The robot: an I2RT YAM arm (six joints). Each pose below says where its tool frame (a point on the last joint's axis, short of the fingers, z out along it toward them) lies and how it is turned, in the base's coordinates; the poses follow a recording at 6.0 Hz.
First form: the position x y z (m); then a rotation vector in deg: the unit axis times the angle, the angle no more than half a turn.
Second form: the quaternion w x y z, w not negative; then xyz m. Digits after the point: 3 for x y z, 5 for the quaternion.
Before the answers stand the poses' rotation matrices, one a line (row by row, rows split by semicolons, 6 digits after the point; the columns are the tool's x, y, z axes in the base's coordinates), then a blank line. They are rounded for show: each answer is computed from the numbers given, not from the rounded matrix.
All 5 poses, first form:
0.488 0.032 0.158 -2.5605 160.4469 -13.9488
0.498 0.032 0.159 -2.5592 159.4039 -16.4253
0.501 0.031 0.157 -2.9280 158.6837 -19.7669
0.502 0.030 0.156 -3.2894 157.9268 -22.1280
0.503 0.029 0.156 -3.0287 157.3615 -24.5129
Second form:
-0.945438 -0.002723 0.325791; -0.058904 0.984915 -0.162706; -0.320434 -0.173019 -0.931336
-0.940789 0.003769 0.338971; -0.065433 0.979115 -0.192491; -0.332617 -0.203273 -0.920894
-0.938666 0.007173 0.344754; -0.077624 0.969727 -0.231525; -0.335978 -0.244086 -0.909693
-0.935869 0.009032 0.352231; -0.088122 0.961902 -0.258802; -0.341149 -0.273244 -0.899419
-0.934671 0.018072 0.355055; -0.090780 0.953466 -0.287508; -0.343729 -0.300957 -0.889537

0.16442 -0.01568 0.98256 -0.08542 0.488 0.032 0.158
0.17134 -0.01573 0.97990 -0.10097 0.498 0.032 0.159
0.17419 -0.01803 0.97700 -0.12170 0.501 0.031 0.157
0.17791 -0.02029 0.97432 -0.13652 0.502 0.030 0.156
0.17976 -0.01870 0.97181 -0.15138 0.503 0.029 0.156

